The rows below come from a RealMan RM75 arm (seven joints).
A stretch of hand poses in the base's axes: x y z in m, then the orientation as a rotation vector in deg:
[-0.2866, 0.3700, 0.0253, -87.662, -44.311, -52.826]
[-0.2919, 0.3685, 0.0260, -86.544, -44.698, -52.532]
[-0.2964, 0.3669, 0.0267, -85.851, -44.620, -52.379]
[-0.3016, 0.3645, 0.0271, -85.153, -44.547, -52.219]
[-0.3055, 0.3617, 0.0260, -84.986, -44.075, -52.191]
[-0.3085, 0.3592, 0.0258, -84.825, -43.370, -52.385]
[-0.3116, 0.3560, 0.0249, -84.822, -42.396, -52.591]
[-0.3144, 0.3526, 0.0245, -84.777, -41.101, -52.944]
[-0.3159, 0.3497, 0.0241, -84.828, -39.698, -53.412]
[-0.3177, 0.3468, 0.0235, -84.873, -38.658, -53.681]
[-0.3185, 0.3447, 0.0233, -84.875, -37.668, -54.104]
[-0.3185, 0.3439, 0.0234, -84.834, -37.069, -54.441]
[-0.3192, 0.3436, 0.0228, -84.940, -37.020, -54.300]
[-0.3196, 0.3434, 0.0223, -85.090, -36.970, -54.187]
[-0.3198, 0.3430, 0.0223, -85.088, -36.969, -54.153]
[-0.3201, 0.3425, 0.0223, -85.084, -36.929, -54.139]
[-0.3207, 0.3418, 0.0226, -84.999, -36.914, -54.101]
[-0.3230, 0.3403, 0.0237, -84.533, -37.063, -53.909]
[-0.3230, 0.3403, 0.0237, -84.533, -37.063, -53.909]
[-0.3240, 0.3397, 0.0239, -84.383, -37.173, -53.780]
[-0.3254, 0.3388, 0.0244, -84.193, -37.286, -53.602]
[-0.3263, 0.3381, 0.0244, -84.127, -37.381, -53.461]
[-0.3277, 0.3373, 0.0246, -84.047, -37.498, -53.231]
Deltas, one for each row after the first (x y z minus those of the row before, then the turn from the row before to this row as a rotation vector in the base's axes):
[-0.0053, -0.0015, 0.0007, 0.677, -0.217, 0.880]
[-0.0045, -0.0016, 0.0007, 0.579, 0.025, 0.386]
[-0.0052, -0.0024, 0.0004, 0.580, 0.025, 0.395]
[-0.0039, -0.0028, -0.0011, 0.364, 0.262, -0.114]
[-0.0030, -0.0025, -0.0002, 0.494, 0.255, -0.358]
[-0.0031, -0.0032, -0.0009, 0.498, 0.431, -0.562]
[-0.0028, -0.0034, -0.0004, 0.697, 0.513, -0.783]
[-0.0015, -0.0029, -0.0004, 0.675, 0.518, -0.953]
[-0.0018, -0.0029, -0.0006, 0.485, 0.433, -0.665]
[-0.0008, -0.0021, -0.0002, 0.501, 0.296, -0.723]
[0.0000, -0.0008, 0.0001, 0.339, 0.118, -0.472]
[-0.0007, -0.0003, -0.0006, -0.069, 0.140, 0.021]
[-0.0004, -0.0002, -0.0005, -0.103, 0.132, -0.017]
[-0.0002, -0.0004, 0.0000, 0.001, 0.022, 0.022]
[-0.0003, -0.0005, 0.0000, 0.022, 0.031, -0.008]
[-0.0006, -0.0007, 0.0003, 0.075, 0.014, 0.054]
[-0.0023, -0.0015, 0.0011, 0.301, -0.064, 0.393]
[0.0000, 0.0000, 0.0000, 0.000, 0.000, 0.000]
[-0.0010, -0.0006, 0.0002, 0.064, -0.014, 0.198]
[-0.0014, -0.0009, 0.0005, 0.092, 0.007, 0.248]
[-0.0009, -0.0007, 0.0000, 0.001, 0.020, 0.162]
[-0.0014, -0.0008, 0.0002, -0.003, 0.061, 0.235]

